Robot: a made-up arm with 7 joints.
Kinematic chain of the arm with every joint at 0, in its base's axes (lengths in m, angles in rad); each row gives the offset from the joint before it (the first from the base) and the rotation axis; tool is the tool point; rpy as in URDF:
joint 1: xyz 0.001 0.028 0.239 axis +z
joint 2: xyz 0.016 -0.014 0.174 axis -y
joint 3: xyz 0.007 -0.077 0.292 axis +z
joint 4: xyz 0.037 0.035 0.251 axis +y
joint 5: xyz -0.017 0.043 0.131 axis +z
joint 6: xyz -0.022 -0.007 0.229 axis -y
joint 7: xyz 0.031 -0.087 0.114 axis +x
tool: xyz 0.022 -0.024 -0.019 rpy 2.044 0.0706 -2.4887
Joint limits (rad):
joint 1: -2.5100..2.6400
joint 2: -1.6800..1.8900
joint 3: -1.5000..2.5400
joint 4: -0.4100..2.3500
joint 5: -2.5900..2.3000
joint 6: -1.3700..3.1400
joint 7: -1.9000..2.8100
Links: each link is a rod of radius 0.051 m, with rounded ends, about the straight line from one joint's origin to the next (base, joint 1, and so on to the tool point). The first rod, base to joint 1, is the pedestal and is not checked.
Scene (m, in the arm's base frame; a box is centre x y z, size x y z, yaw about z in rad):
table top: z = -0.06
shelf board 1: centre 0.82 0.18 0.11 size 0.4 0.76 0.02 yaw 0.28
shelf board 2: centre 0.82 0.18 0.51 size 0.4 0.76 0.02 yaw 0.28
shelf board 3: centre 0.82 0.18 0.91 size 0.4 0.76 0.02 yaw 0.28
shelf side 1: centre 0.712 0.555 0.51 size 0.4 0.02 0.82 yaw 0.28
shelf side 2: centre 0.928 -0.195 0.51 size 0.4 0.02 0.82 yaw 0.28
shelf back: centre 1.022 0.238 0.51 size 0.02 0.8 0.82 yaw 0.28
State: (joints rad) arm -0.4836 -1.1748 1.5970 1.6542 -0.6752 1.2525 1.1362
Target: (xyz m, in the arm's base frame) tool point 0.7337 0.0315 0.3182
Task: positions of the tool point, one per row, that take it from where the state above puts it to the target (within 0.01 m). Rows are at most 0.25 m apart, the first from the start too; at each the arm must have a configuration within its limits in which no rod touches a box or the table.
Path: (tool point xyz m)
1: 0.6058 0.0712 0.7294
2: 0.5018 0.0458 0.7253
3: 0.5350 -0.0082 0.5166
4: 0.4890 -0.0389 0.3182
5: 0.6192 -0.0077 0.3140
6: 0.7337 0.0315 0.3182

